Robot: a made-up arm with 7 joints.
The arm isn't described. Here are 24 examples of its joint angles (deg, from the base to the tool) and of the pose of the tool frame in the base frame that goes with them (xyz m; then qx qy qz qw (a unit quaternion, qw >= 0)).
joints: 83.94 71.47 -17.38 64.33 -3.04 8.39 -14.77
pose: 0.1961 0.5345 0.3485 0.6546 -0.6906 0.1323 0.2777
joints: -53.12 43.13 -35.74 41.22 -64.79 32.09 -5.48
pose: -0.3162 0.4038 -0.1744 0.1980 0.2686 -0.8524 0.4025
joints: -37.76 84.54 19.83 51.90 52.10 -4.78 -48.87
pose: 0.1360 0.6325 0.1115 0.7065 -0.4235 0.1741 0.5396
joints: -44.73 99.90 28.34 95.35 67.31 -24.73 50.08
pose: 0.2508 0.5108 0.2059 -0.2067 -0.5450 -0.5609 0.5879
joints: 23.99 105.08 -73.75 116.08 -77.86 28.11 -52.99
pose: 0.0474 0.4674 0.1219 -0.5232 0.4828 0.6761 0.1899
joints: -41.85 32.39 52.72 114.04 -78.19 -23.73 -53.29
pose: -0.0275 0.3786 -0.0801 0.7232 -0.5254 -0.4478 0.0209
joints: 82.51 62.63 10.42 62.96 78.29 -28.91 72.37
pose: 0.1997 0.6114 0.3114 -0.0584 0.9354 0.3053 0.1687
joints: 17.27 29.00 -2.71 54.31 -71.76 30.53 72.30
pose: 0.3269 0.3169 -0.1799 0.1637 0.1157 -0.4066 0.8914
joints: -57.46 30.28 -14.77 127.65 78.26 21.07 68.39
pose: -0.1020 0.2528 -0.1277 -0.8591 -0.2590 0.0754 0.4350
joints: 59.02 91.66 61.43 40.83 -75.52 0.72 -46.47
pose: -0.0268 0.6732 0.3406 -0.9240 0.0665 -0.3757 0.0249
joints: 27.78 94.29 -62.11 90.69 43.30 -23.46 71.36
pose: 0.1622 0.5422 0.1754 -0.2738 -0.2360 -0.6523 0.6662
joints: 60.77 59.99 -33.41 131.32 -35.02 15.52 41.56
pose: 0.1861 0.2810 0.2052 0.5281 -0.5484 -0.6159 0.2025
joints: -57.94 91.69 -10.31 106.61 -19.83 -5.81 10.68
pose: 0.0848 0.4373 0.0336 0.0117 -0.1717 -0.8386 0.5169
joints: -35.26 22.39 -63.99 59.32 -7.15 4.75 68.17
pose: -0.1860 0.1625 -0.2836 -0.6331 0.2549 -0.4946 0.5382
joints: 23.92 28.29 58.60 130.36 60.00 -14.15 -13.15
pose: 0.1400 0.3483 0.0538 -0.0108 0.9599 -0.2622 0.0983
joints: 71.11 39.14 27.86 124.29 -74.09 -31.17 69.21
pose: 0.2011 0.3023 0.2723 0.8677 -0.3109 -0.2734 0.2752
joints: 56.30 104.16 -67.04 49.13 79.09 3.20 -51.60
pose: 0.0122 0.6609 0.2924 0.6927 -0.3640 0.4299 0.4503
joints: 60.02 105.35 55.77 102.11 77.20 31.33 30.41
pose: -0.2111 0.4395 0.4272 0.2565 -0.9030 -0.3257 0.1126
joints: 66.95 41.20 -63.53 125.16 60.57 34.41 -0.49
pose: 0.2960 0.2056 0.1962 -0.2143 -0.5682 -0.5347 0.5876
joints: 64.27 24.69 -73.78 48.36 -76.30 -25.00 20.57
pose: 0.4605 0.2121 -0.0044 0.3877 -0.1652 -0.9038 0.0751
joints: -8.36 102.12 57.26 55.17 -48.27 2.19 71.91
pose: 0.1669 0.5630 0.4217 0.5870 -0.0224 -0.2889 0.7559
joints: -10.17 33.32 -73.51 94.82 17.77 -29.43 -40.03
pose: -0.0101 0.1880 -0.2047 -0.1980 -0.5786 -0.1096 0.7836
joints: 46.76 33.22 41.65 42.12 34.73 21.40 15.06
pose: 0.3426 0.4996 -0.0061 -0.1326 -0.6891 0.4225 0.5736
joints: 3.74 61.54 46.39 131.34 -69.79 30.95 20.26
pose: 0.1464 0.3501 0.1456 0.9113 -0.3548 -0.0823 0.1920
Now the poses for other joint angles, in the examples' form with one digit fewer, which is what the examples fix.
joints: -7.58 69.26 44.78 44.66 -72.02 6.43 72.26
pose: 0.145 0.637 0.071 0.319 0.215 -0.225 0.895
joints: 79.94 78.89 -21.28 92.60 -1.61 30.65 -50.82
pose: 0.168 0.452 0.359 0.735 -0.618 0.278 0.040
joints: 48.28 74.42 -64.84 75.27 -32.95 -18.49 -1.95
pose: 0.228 0.491 0.083 0.419 -0.392 -0.733 0.365
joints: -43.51 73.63 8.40 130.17 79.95 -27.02 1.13
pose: 0.084 0.413 0.048 -0.309 -0.663 -0.029 0.681
